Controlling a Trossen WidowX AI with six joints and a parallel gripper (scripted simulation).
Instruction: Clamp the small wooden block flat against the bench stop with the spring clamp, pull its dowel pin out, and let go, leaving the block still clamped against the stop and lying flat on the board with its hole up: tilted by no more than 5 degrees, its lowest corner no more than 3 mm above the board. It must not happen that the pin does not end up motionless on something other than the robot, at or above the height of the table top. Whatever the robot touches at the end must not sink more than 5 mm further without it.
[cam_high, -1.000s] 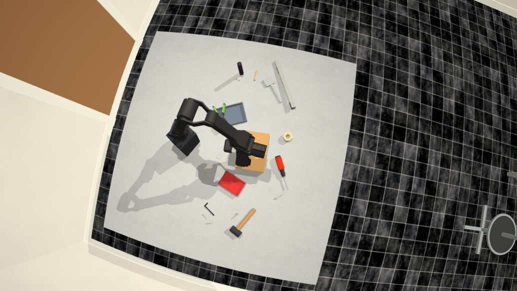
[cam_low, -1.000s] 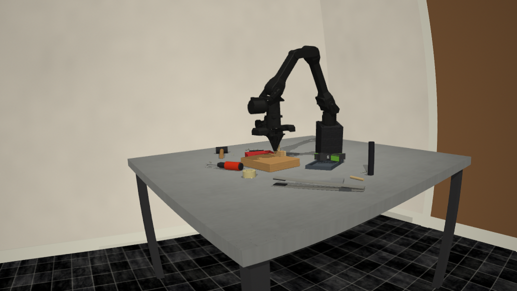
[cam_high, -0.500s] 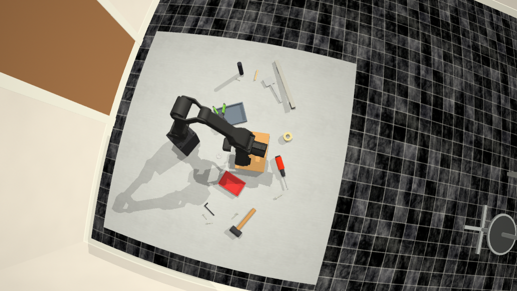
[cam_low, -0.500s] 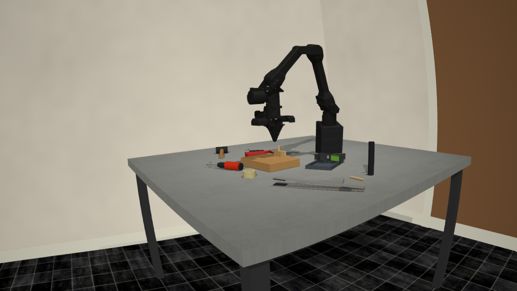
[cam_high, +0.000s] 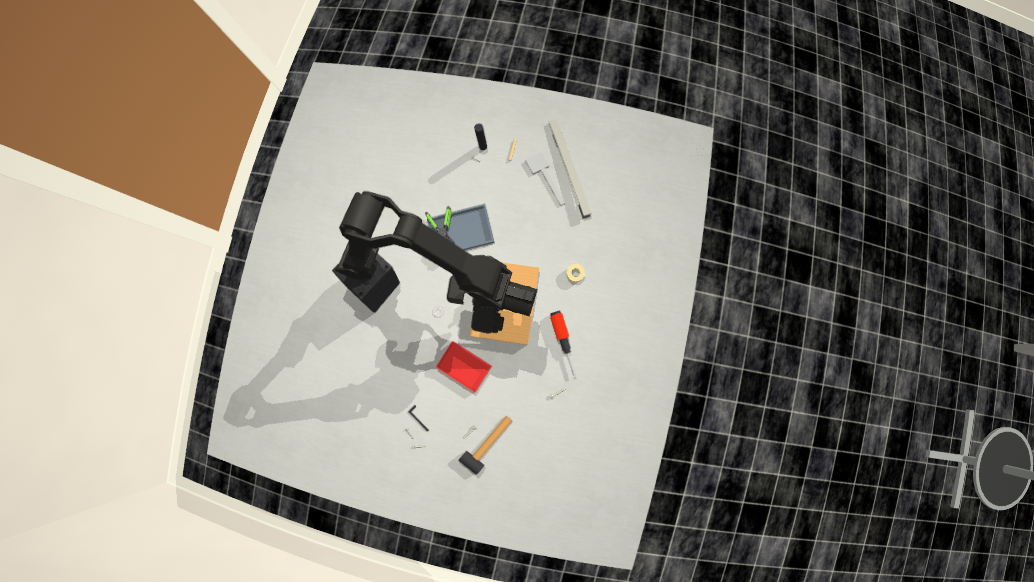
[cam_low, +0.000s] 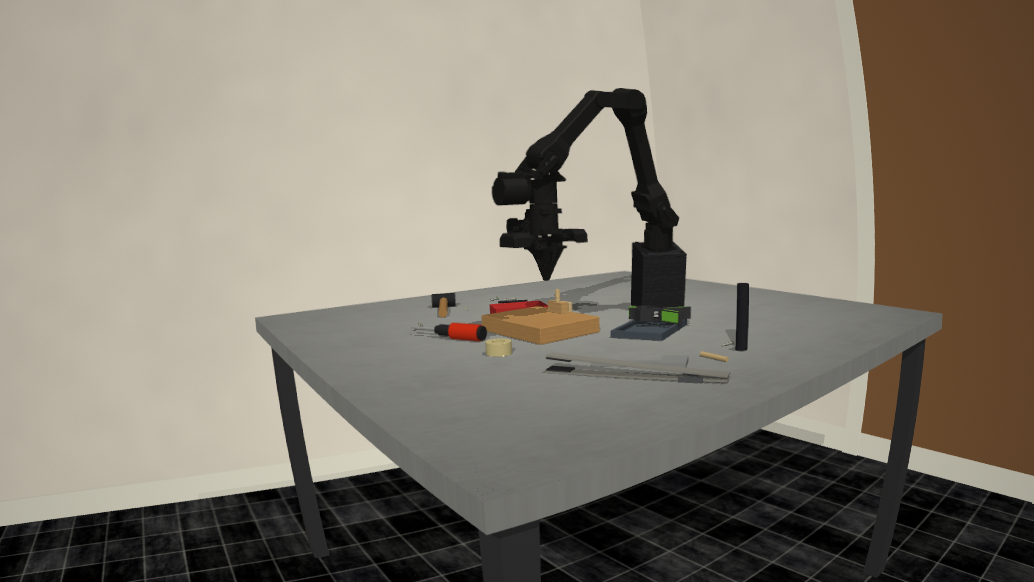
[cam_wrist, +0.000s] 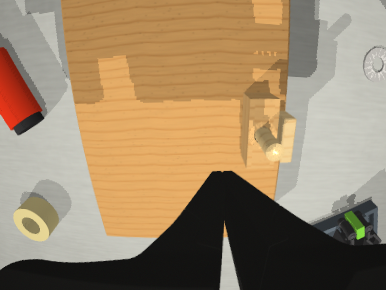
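The dowel pin lies 80 mm below my hand, 30 mm behind it and 10 mm to the right of it. Also, from my hand: small wooden block: 90 mm below, 30 mm behind, 10 mm to the right; wooden board: 120 mm below, 20 mm ahead, 10 mm to the left; wooden stop: 90 mm below, 50 mm behind, 10 mm to the right.
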